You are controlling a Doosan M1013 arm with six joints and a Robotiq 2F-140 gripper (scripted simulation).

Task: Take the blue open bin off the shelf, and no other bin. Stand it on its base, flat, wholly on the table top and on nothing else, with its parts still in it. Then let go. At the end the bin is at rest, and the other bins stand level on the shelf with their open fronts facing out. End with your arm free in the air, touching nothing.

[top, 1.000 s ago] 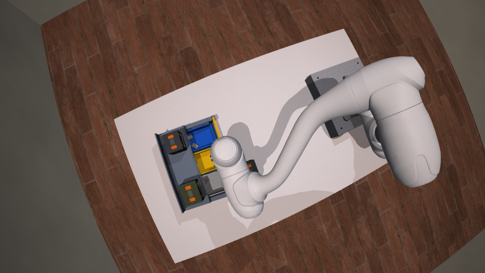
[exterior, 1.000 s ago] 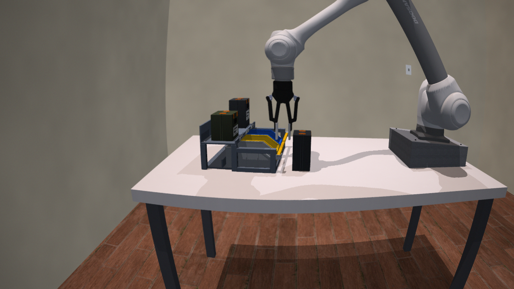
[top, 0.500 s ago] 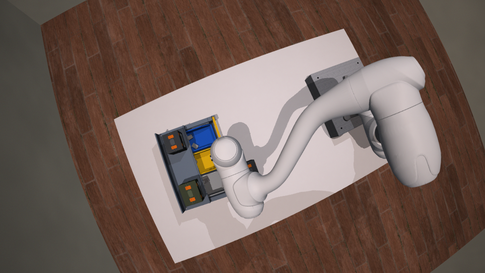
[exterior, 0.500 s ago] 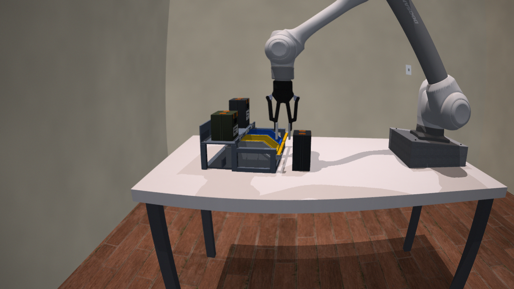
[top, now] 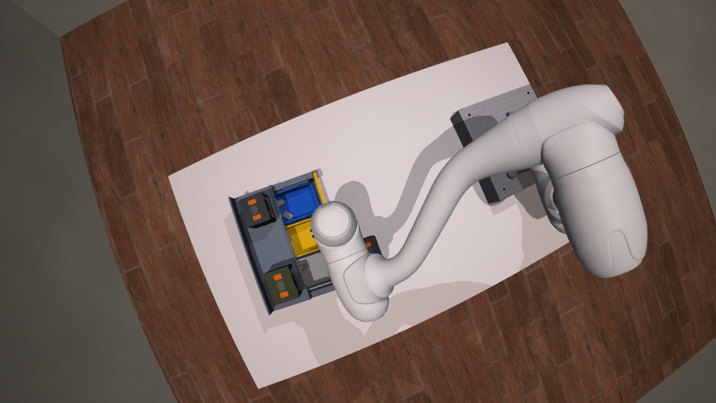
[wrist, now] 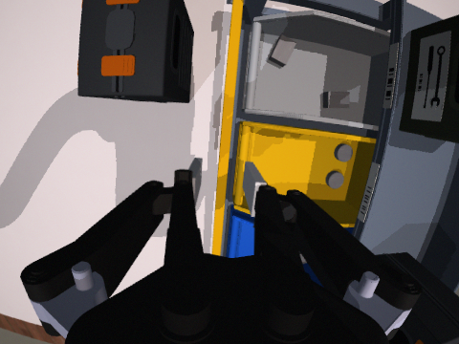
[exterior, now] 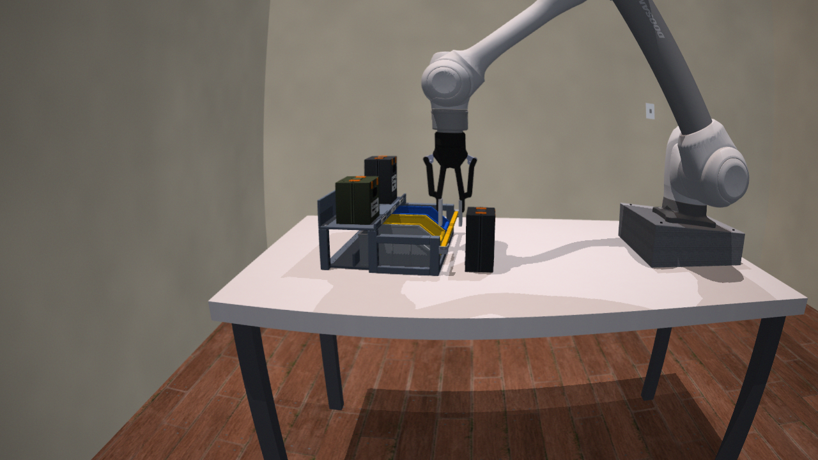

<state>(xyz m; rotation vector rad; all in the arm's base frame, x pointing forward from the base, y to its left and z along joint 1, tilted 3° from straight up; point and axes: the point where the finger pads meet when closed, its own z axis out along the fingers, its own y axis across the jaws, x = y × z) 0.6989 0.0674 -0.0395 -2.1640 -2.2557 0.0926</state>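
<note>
The yellow bar is 40 mm below my hand. The rest, counted from my hand: blue open bin (110 mm to the right, 110 mm ahead, 60 mm below); yellow bin (100 mm ahead, 60 mm below); black box (110 mm to the left, 80 mm behind, 40 mm below).
</note>
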